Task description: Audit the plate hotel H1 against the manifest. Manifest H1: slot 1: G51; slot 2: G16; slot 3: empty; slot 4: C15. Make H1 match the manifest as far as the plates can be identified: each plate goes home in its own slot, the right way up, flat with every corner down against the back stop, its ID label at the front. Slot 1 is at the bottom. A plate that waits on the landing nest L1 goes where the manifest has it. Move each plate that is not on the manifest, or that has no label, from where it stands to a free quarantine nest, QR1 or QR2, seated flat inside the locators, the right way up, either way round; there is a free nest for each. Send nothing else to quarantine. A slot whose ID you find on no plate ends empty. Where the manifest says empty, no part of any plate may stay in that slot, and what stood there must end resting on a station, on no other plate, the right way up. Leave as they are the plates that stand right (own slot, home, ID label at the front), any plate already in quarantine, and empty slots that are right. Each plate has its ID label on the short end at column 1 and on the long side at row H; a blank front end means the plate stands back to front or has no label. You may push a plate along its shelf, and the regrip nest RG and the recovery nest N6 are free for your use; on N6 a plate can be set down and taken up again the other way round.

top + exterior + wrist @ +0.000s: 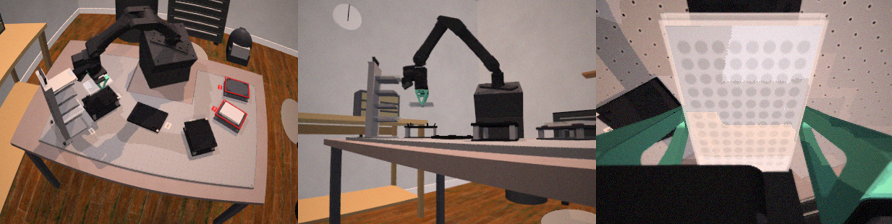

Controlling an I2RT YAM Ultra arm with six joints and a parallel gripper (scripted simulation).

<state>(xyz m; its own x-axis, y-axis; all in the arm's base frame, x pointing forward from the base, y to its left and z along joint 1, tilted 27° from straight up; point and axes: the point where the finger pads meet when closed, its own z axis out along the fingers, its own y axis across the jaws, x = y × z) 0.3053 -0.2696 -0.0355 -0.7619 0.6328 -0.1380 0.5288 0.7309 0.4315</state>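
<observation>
Now: hand 12 cm above the black regrip nest. Round my hand: RG label: 18 cm below, 8 cm behind, 6 cm to the left; then plate hotel H1: 21 cm ahead, 15 cm to the right, 1 cm above; then H1 tag: 18 cm below, 16 cm ahead, 1 cm to the left.
</observation>
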